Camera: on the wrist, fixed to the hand. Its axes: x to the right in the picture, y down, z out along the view.
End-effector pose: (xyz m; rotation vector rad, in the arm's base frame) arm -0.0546 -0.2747 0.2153 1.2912 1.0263 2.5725
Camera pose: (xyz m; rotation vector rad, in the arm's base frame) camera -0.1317 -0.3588 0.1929 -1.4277 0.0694 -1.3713
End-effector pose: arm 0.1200 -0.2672 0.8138 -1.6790 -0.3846 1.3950
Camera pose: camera 0.2110 -0.3313 0.7802 1.5894 -1.0593 -2.3282
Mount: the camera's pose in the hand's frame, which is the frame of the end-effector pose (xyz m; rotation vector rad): 0.0042 0.0351 -0.1108 0.0853 -0.1772 1.5558
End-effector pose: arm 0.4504 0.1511 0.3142 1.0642 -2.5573 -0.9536
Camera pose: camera 0.4741 0.1130 0.4215 -1.0356 -2.4594 -0.4165
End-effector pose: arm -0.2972 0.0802 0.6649 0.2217 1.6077 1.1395
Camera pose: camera -0.4051 0.0402 0.6818 1.7753 1.1509 2.0397
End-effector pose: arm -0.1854 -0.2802 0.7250 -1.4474 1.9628 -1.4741
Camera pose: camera -0.2851 -0.2236 0.7448 0.2058 1.9134 -0.5872
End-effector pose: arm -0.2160 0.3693 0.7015 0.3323 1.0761 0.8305
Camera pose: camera -0.3272 0.3796 0.6690 1.3622 0.5213 2.0505
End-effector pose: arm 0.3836 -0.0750 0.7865 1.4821 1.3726 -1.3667
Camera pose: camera 0.4432 0.0239 0.7999 1.7053 -0.1677 -0.4512
